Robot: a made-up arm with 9 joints. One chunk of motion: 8 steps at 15 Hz.
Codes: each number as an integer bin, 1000 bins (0 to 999) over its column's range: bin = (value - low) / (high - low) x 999, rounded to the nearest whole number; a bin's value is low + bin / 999 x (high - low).
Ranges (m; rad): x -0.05..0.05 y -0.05..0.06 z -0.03..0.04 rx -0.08..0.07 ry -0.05..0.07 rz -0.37..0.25
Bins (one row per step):
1: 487 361 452 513 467 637
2: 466 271 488 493 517 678
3: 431 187 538 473 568 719
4: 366 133 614 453 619 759
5: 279 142 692 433 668 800
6: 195 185 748 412 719 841
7: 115 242 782 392 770 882
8: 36 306 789 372 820 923
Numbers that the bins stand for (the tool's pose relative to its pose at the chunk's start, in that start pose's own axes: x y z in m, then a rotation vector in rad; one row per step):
1: -0.0013 -0.0103 0.0017 -0.0030 0.0061 0.0253
2: -0.0034 -0.0202 0.0042 -0.0060 0.0121 0.0508
3: -0.0069 -0.0294 0.0077 -0.0090 0.0182 0.0762
4: -0.0134 -0.0354 0.0130 -0.0120 0.0244 0.1011
5: -0.0221 -0.0344 0.0185 -0.0150 0.0302 0.1265
6: -0.0305 -0.0296 0.0224 -0.0181 0.0364 0.1519
7: -0.0385 -0.0234 0.0248 -0.0211 0.0425 0.1774
8: -0.0464 -0.0163 0.0253 -0.0241 0.0485 0.2028

